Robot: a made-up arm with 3 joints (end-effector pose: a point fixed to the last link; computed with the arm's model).
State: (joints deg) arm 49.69 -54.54 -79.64
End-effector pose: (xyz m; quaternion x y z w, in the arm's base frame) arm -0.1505 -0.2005 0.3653 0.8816 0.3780 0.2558 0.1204
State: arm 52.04 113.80 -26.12
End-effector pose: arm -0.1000 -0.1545 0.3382 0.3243 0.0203 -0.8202 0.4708
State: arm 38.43 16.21 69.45
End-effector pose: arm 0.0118 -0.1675 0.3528 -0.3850 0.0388 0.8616 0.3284
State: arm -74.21 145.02 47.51
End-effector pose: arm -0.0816 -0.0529 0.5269 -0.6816 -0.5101 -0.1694 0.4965
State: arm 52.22 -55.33 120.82
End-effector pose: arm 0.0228 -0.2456 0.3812 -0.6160 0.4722 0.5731 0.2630
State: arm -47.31 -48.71 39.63
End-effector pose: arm -0.0228 0.0442 0.3429 0.4925 -0.0338 0.7344 0.4659
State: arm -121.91 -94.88 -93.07
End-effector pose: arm 0.0424 -0.1096 0.6184 -0.3926 0.4499 0.0718 0.7989
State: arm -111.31 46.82 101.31
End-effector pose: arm 0.0157 -0.0918 0.4875 0.0113 -0.2965 -0.2844 0.9116
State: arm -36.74 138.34 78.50
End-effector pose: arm -0.1192 -0.0975 0.4444 -0.5860 -0.7001 -0.1494 0.3796
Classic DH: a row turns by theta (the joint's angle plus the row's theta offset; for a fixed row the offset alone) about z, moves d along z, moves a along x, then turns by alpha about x. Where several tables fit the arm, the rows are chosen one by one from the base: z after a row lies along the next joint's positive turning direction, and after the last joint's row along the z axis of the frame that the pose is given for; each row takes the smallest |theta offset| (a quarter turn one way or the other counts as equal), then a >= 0, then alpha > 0; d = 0 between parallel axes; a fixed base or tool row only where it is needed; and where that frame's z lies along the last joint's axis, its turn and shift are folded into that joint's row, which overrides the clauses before.
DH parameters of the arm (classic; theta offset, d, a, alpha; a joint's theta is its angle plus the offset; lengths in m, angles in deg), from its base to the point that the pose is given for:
base (fixed): -87.5 0.4682 0.1448 56.98
joint 1: -75.52 -0.0004 0.1285 -102.75
joint 2: 88.5 -0.0772 0.0111 57.77
joint 3: 8.36 -0.0671 0.0594 -130.57
tool (fixed): 145.52 -0.0882 0 0

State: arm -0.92 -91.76 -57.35
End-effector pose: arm -0.1443 -0.0397 0.3766 0.9783 0.1309 0.1557 0.0385
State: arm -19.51 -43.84 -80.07
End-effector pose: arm -0.1285 -0.0059 0.4141 -0.8659 0.0807 -0.4153 0.2670
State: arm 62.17 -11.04 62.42
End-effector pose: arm 0.0262 -0.2467 0.3386 -0.3439 0.3892 0.8300 0.2032
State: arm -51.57 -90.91 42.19
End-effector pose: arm -0.0859 0.0528 0.3610 0.6944 0.1632 0.6389 0.2882
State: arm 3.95 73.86 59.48
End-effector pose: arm -0.0264 -0.1014 0.4326 -0.4481 -0.4773 0.6500 0.3859
